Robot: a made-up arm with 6 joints.
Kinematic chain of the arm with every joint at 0, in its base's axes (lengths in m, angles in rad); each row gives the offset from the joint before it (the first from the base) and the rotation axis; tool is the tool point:
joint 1: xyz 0 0 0.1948 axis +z
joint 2: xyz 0 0 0 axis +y
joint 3: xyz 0 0 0.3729 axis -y
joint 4: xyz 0 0 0 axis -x
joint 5: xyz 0.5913 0 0 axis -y
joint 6: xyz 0 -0.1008 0 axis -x
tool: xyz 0 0 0
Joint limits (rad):
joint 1: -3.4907..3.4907
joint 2: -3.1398..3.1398
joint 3: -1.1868..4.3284
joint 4: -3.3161..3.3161
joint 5: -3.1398..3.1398
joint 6: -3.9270..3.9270
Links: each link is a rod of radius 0.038 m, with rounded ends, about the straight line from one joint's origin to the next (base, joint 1, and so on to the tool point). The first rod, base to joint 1, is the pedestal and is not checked.
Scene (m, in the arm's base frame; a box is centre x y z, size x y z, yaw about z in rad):
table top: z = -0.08
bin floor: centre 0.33 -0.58 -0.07 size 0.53 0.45 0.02 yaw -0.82
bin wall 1: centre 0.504 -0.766 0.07 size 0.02 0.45 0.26 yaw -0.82
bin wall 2: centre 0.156 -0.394 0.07 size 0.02 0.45 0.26 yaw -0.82
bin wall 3: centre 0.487 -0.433 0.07 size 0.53 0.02 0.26 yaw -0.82
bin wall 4: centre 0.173 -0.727 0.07 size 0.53 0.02 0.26 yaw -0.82
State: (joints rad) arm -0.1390 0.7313 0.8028 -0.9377 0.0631 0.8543
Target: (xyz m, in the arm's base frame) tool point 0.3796 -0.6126 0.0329
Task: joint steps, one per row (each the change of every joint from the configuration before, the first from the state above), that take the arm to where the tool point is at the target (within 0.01 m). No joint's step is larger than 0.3 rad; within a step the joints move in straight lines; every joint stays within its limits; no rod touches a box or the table.
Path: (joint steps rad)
1: -0.2635 -0.1099 -0.1849 0.0107 0.0000 0.0000
2: -0.2636 -0.1098 -0.1850 0.0108 0.0000 0.0000
3: -0.2635 -0.1099 -0.1849 0.0107 0.0000 0.0000
4: -0.0002 0.2267 -0.0046 -0.0015 0.0000 0.0000
5: -0.0001 0.2266 -0.0045 -0.0015 0.0000 0.0000

